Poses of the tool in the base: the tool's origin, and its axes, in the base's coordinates. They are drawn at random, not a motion.
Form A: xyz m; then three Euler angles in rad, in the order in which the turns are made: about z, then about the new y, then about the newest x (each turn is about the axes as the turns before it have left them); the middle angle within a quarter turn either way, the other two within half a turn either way.
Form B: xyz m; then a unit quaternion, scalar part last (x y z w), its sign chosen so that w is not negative. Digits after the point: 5 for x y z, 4 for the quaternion.
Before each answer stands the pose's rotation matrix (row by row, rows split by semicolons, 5 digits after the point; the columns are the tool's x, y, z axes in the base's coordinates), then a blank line. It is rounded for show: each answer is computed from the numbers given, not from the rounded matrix.
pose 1, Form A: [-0.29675 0.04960 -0.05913 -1.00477 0.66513 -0.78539]
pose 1, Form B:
0.42197 0.36280 0.83086; -0.66412 0.74755 0.01087; -0.61716 -0.55637 0.55638

[-0.29675 0.04960 -0.05913 -0.1718 0.4385 -0.3110 0.8255]
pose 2, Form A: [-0.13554 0.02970 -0.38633 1.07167 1.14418 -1.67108]
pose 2, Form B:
0.19807 -0.34567 -0.91722; 0.36331 -0.84321 0.39623; -0.91037 -0.41171 -0.04143

[-0.13554 0.02970 -0.38633 -0.7216 -0.0061 0.6332 0.2799]
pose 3, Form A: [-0.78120 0.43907 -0.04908 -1.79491 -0.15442 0.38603]
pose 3, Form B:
-0.21960 0.91611 -0.33543; -0.96339 -0.14943 0.22260; 0.15381 0.37203 0.91539

[-0.78120 0.43907 -0.04908 0.0601 -0.1967 -0.7557 0.6218]
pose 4, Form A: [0.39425 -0.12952 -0.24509 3.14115 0.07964 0.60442]
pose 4, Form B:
-0.99683 -0.04557 -0.06521; 0.00044 -0.82281 0.56831; -0.07956 0.56648 0.82022

[0.39425 -0.12952 -0.24509 -0.0379 0.2974 0.9539 0.0121]
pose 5, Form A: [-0.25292 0.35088 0.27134 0.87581 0.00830 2.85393]
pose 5, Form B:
0.64035 0.73801 0.21281; 0.76804 -0.61225 -0.18779; -0.00830 0.28370 -0.95888

[-0.25292 0.35088 0.27134 0.8960 0.4202 0.0571 0.1316]
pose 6, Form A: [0.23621 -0.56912 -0.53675 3.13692 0.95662 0.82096]
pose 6, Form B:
-0.57628 -0.60124 -0.55354; 0.00269 -0.67872 0.73439; -0.81725 0.42173 0.39275

[0.23621 -0.56912 -0.53675 -0.4212 0.3553 0.8136 0.1856]
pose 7, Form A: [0.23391 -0.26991 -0.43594 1.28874 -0.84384 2.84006]
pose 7, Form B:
0.18498 0.85539 0.48384; 0.63834 -0.47891 0.60264; 0.74720 0.19738 -0.63461

[0.23391 -0.26991 -0.43594 -0.7580 -0.4926 -0.4060 0.1337]
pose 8, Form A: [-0.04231 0.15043 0.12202 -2.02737 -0.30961 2.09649]
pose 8, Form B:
-0.41991 -0.33422 -0.84378; -0.85489 0.45779 0.24411; 0.30469 0.82385 -0.47795

[-0.04231 0.15043 0.12202 0.3874 -0.7674 -0.3479 0.3741]
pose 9, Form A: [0.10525 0.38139 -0.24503 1.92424 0.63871 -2.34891]
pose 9, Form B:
-0.27790 0.80552 -0.52337; 0.75324 -0.15540 -0.63913; -0.59616 -0.57183 -0.56356

[0.10525 0.38139 -0.24503 0.6002 0.6492 -0.4663 0.0280]
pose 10, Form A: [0.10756 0.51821 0.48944 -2.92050 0.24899 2.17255]
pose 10, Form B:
-0.94557 -0.32234 -0.04467; -0.21253 0.50776 0.83487; -0.24643 0.79892 -0.54863

[0.10756 0.51821 0.48944 -0.1544 0.8663 0.4715 0.0582]
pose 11, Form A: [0.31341 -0.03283 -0.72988 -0.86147 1.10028 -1.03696]
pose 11, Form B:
0.29527 -0.11366 0.94863; -0.34400 0.91366 0.21655; -0.89133 -0.39027 0.23068

[0.31341 -0.03283 -0.72988 -0.1943 0.5890 -0.0737 0.7810]
